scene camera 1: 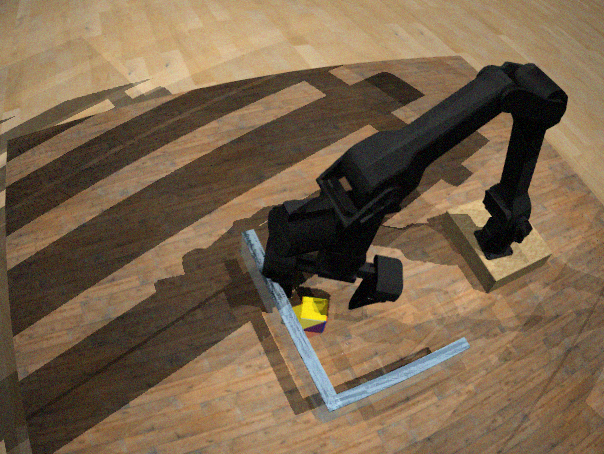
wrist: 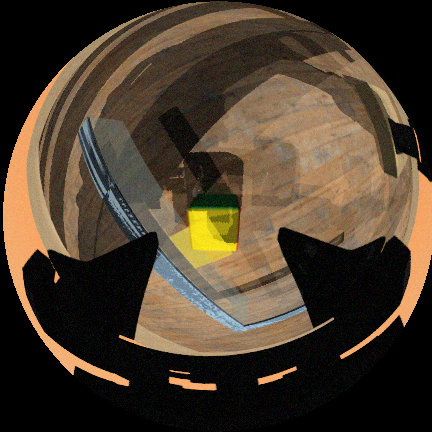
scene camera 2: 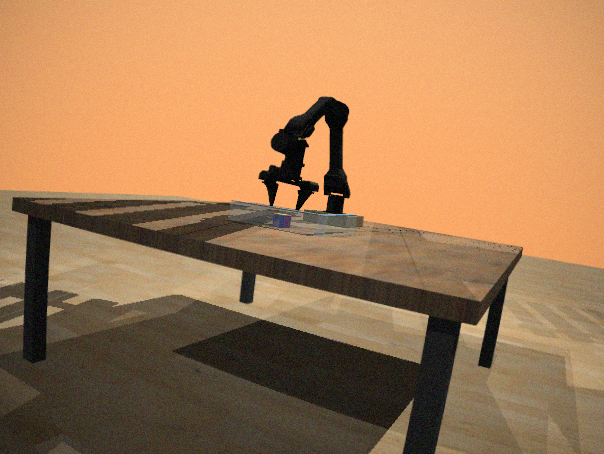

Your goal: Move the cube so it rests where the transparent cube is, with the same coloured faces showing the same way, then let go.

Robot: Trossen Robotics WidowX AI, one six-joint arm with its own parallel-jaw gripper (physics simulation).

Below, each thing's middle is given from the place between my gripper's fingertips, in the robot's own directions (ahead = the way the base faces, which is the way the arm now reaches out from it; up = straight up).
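My hand: 10 mm to the right of the transparent cube (scene camera 1: 308,315), 20 mm short of it, 30 mm above it. Grey L-shaped rail (scene camera 1: 329,405): 60 mm behind my hand, 20 mm below it.
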